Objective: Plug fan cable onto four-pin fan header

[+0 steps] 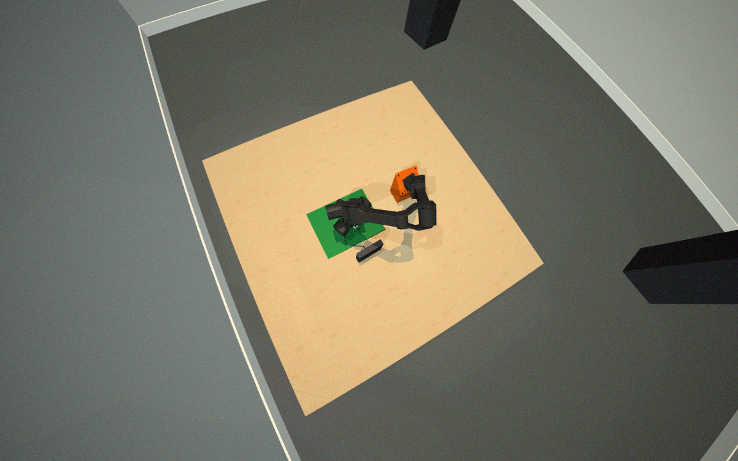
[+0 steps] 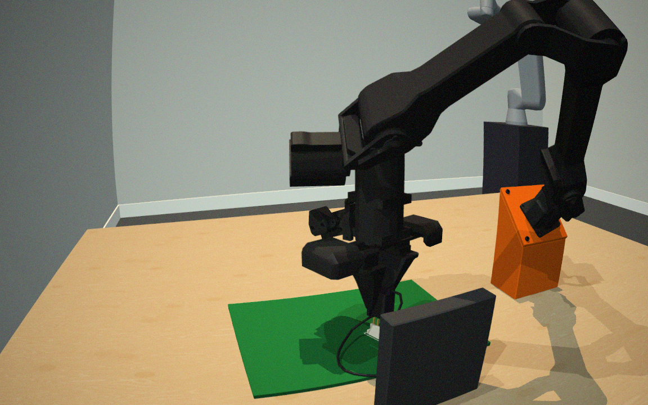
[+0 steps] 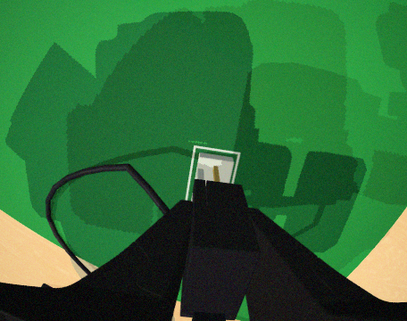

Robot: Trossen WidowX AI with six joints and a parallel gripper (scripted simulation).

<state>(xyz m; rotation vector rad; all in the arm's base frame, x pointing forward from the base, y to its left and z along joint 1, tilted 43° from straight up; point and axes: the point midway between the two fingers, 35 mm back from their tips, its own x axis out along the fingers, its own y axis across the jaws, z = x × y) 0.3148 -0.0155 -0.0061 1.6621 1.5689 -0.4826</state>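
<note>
Now: the black plug 1 cm to the left of my gripper tip and 1 cm above it. Also, from my gripper tip: green board 2 cm ahead, 3 cm to the right, 6 cm below; then black fan 2 cm ahead, 15 cm to the left, 1 cm above.
</note>
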